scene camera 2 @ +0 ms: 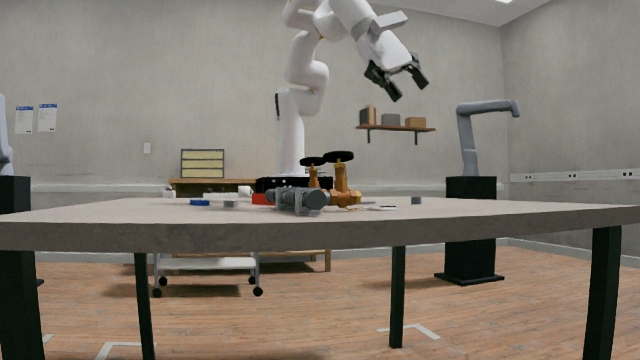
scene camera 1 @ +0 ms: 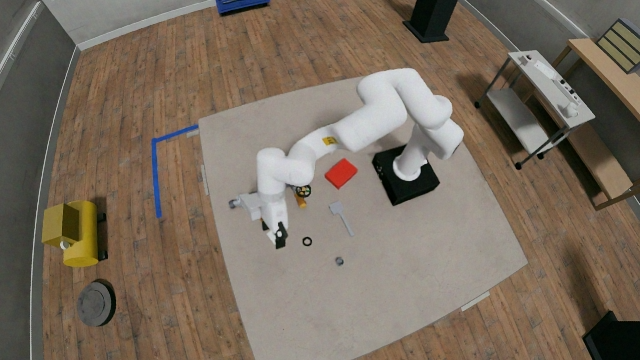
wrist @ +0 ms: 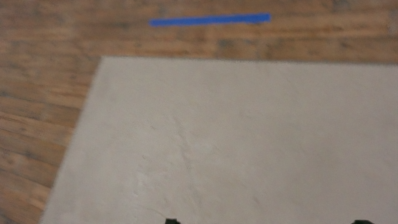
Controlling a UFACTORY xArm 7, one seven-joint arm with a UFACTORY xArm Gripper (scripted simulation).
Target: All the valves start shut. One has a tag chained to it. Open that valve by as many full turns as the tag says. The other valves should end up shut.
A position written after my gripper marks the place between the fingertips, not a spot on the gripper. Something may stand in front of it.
Note:
I see my gripper (scene camera 2: pixel 412 93).
My gripper also shows in scene camera 1 (scene camera 1: pixel 273 238).

